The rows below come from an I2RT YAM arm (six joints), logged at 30 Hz.
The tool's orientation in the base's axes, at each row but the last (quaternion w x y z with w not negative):
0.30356, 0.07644, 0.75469, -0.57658
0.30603, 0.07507, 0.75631, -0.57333
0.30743, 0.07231, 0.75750, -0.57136
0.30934, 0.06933, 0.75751, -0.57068
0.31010, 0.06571, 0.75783, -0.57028
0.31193, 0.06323, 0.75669, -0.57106
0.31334, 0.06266, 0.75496, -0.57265
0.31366, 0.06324, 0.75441, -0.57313
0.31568, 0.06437, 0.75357, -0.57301
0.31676, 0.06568, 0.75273, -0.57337
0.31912, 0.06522, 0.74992, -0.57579
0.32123, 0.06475, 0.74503, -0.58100
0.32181, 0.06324, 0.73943, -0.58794
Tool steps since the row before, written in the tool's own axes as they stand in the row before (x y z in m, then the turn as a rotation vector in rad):
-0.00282, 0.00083, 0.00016, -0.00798, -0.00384, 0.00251
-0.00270, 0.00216, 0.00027, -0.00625, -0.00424, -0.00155
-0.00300, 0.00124, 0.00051, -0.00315, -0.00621, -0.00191
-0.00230, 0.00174, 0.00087, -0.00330, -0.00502, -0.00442
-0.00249, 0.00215, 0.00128, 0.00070, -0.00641, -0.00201
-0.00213, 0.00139, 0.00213, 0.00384, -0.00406, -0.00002
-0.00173, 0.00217, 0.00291, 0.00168, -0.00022, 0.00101
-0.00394, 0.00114, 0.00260, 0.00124, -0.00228, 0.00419
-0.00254, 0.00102, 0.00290, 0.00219, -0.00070, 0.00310
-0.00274, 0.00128, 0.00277, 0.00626, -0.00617, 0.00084
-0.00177, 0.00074, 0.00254, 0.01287, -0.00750, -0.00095
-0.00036, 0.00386, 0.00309, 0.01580, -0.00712, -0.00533
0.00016, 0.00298, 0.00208, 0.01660, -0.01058, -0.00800
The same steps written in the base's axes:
0.00271, 0.00078, 0.00083, 0.00556, -0.00167, 0.00714
0.00327, 0.00111, -0.00033, 0.00246, 0.00149, 0.00715
0.00317, 0.00068, 0.00055, -0.00107, 0.00041, 0.00713
0.00297, 0.00037, -0.00031, -0.00138, 0.00313, 0.00663
0.00347, 0.00021, -0.00062, -0.00426, -0.00054, 0.00521
0.00318, -0.00090, -0.00031, -0.00490, -0.00236, 0.00126
0.00353, -0.00144, -0.00128, -0.00103, -0.00143, -0.00088
0.00469, -0.00093, 0.00083, -0.00034, -0.00488, 0.00059
0.00365, -0.00161, 0.00014, -0.00081, -0.00362, -0.00107
0.00387, -0.00135, 0.00007, -0.00746, -0.00447, 0.00149
0.00276, -0.00158, 0.00003, -0.01401, -0.00507, -0.00084
0.00334, -0.00148, -0.00335, -0.01790, -0.00179, -0.00225
0.00212, -0.00104, -0.00277, -0.02123, -0.00063, 0.00045

